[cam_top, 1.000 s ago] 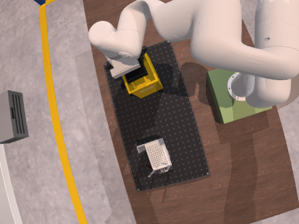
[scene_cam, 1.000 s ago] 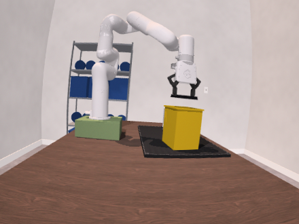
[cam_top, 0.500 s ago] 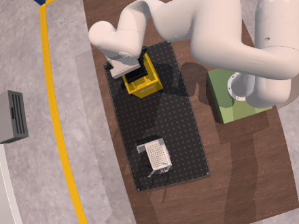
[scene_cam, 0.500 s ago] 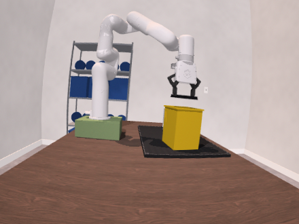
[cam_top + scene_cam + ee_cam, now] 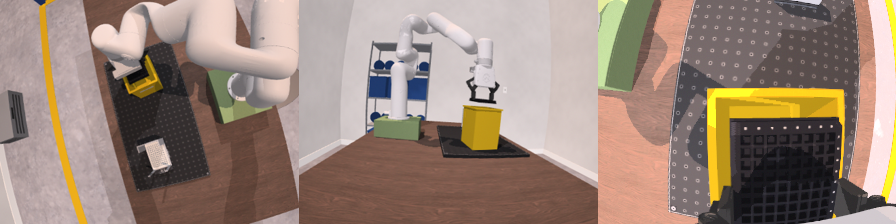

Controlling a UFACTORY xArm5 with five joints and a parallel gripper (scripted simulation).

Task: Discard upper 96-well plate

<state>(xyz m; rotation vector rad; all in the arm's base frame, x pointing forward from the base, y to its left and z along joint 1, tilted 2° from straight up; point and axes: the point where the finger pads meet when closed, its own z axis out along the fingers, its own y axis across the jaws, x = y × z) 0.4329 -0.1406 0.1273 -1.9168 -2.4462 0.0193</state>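
My hand is 10 mm above the black 96-well plate. The rest, counted from my hand: white well plate: 380 mm to the left, 190 mm below, 10 mm behind; yellow plastics bin W1: 130 mm below.
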